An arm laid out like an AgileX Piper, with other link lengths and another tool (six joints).
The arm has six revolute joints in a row. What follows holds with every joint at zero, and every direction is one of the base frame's.
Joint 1 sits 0.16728 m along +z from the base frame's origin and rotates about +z.
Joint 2 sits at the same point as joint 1 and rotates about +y.
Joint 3 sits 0.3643 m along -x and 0.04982 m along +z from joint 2 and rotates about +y.
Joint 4 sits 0.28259 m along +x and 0.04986 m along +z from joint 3 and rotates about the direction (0.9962, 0, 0.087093).
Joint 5 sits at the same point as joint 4 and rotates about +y.
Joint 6 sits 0.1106 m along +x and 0.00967 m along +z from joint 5 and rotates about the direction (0.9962, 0, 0.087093).
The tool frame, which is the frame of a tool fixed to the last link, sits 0.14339 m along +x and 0.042 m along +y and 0.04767 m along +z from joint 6; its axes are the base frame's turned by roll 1.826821, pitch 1.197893 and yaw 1.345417 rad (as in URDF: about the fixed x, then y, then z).
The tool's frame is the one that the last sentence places.
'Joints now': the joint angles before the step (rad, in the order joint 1, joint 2, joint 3, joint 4, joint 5, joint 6). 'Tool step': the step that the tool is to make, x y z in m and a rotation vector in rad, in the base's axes. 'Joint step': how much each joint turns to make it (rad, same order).
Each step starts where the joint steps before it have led.
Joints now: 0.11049 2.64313 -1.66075 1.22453 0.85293 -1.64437
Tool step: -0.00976 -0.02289 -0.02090 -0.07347 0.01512 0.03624
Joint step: -0.02408 0.00764 0.00137 -0.10898 -0.01194 0.02598
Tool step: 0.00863 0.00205 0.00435 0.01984 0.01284 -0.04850
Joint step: -0.00002 -0.00054 -0.00004 0.03631 -0.00738 0.02195
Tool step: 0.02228 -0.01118 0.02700 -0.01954 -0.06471 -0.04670
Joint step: -0.01277 -0.05672 0.00840 0.00758 -0.04306 0.00414
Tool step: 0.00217 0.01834 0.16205 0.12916 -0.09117 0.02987
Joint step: -0.00001 -0.23808 0.00198 0.00017 0.14981 0.10814
